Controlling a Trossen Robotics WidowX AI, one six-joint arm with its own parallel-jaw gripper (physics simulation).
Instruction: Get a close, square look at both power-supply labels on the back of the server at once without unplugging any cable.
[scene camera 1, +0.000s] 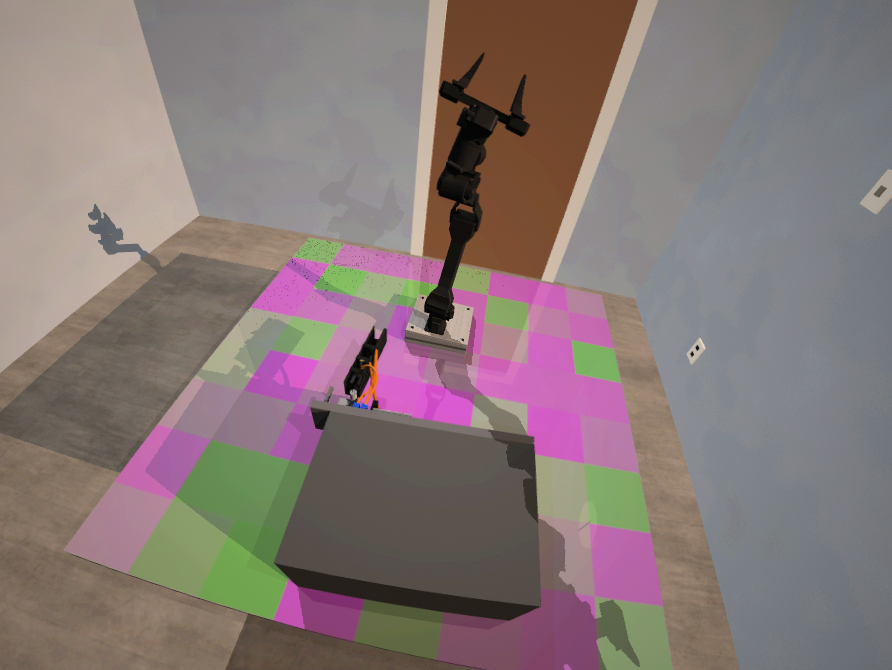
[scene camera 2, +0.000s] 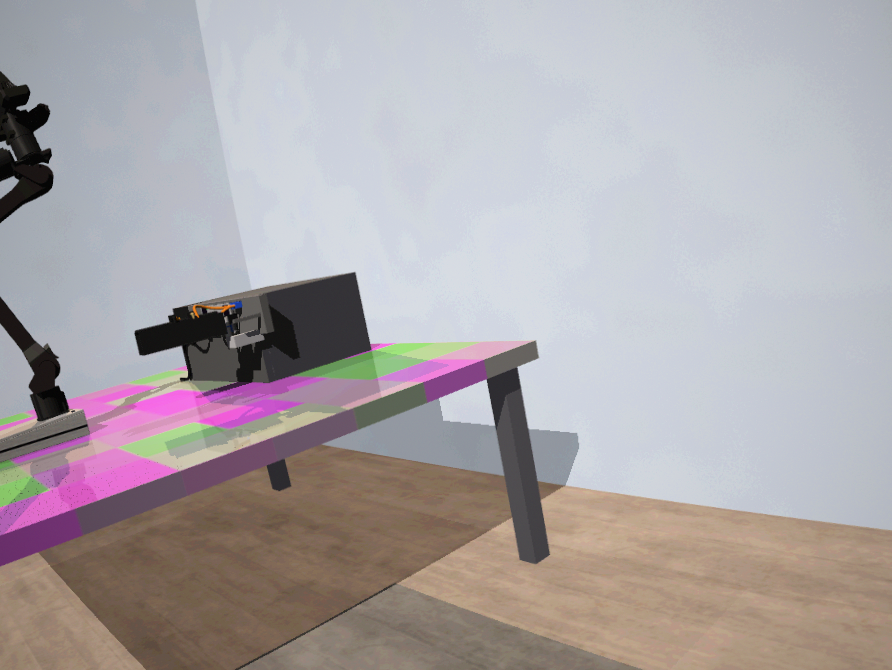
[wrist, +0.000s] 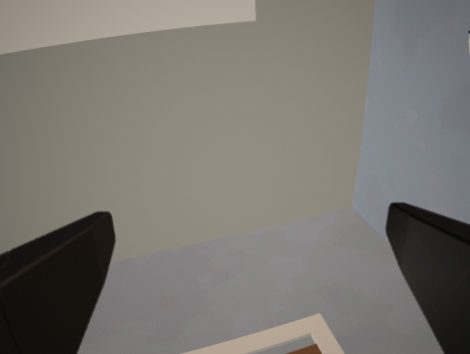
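Seen in the pictures: gripper, fingertip midpoint: (scene camera 1: 505, 63) (wrist: 251, 222); arm's base, link origin: (scene camera 1: 435, 326) (scene camera 2: 53, 416).
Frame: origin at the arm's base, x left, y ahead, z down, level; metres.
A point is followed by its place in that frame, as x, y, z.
The server (scene camera 1: 418, 504) {0.081, 0.632, -0.158} (scene camera 2: 317, 328) {-0.136, 0.633, -0.044} is a large dark grey box on the table. Its back side faces the arm's base. Orange cables (scene camera 1: 372, 382) {-0.093, 0.365, -0.126} (scene camera 2: 209, 307) {-0.080, 0.392, -0.153} and a black cable arm (scene camera 1: 365, 360) {-0.122, 0.329, -0.156} (scene camera 2: 173, 335) {-0.149, 0.266, -0.115} stick out at one end of that side. The power-supply labels cannot be made out in any view. My gripper (scene camera 1: 497, 64) {0.065, 0.046, -0.757} (wrist: 251, 222) {0.065, 0.046, -0.757} is wide open and empty, raised high above the arm's base, with its fingers pointing up and away from the server. The wrist view shows ceiling, walls and the top of a door frame between the fingers.
The arm's base plate (scene camera 1: 462, 333) {0.092, -0.002, 0.006} (scene camera 2: 72, 426) {-0.090, 0.018, 0.021} is fixed on the pink and green checkered table (scene camera 1: 605, 490) {0.549, 0.421, 0.048} (scene camera 2: 389, 411) {-0.642, 0.448, 0.077}, behind the server. A brown door (scene camera 1: 526, 216) in a pale frame stands behind the arm. A wall outlet (scene camera 1: 695, 351) is on the right wall.
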